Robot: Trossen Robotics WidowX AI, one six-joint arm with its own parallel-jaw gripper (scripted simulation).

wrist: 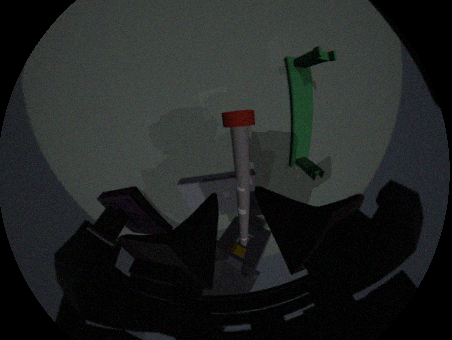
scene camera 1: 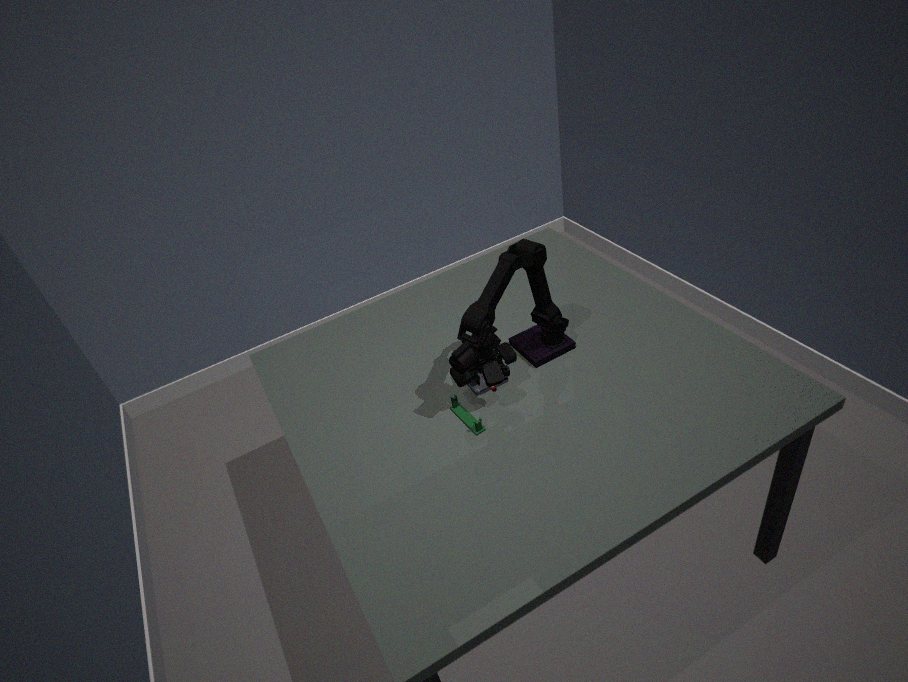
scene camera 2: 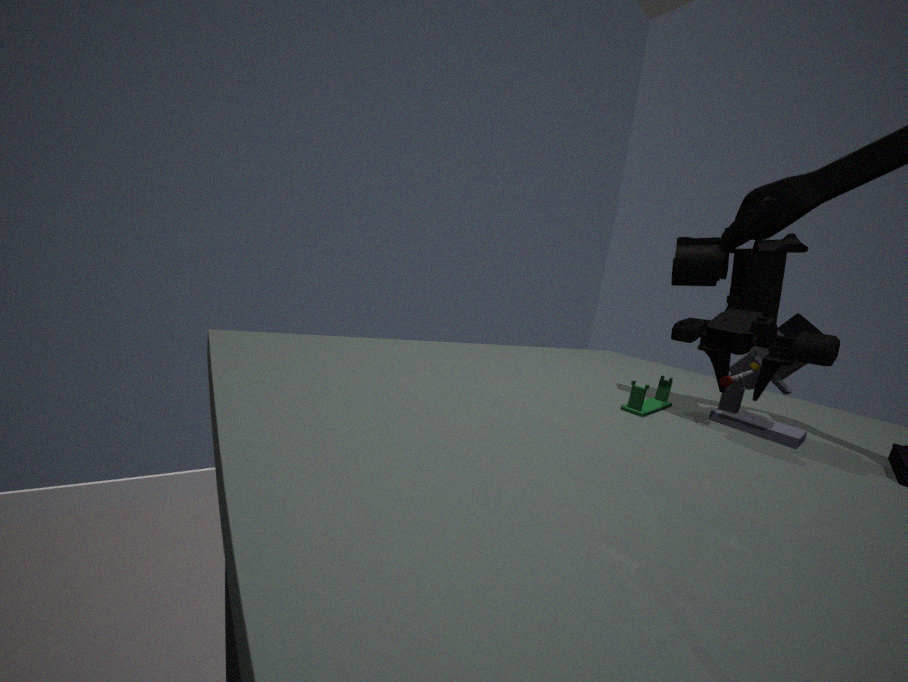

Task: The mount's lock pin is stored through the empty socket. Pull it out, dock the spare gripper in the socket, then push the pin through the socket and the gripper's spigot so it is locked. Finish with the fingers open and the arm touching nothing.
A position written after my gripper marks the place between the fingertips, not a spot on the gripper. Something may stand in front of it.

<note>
I see my gripper (scene camera 2: 738,395), a lock pin (wrist: 239,121), a spare gripper (scene camera 2: 794,326), a green cradle (wrist: 298,69) and a grey mount (scene camera 2: 728,413).
My gripper is seen too in the wrist view (wrist: 236,193) and in scene camera 1 (scene camera 1: 484,381).
</note>
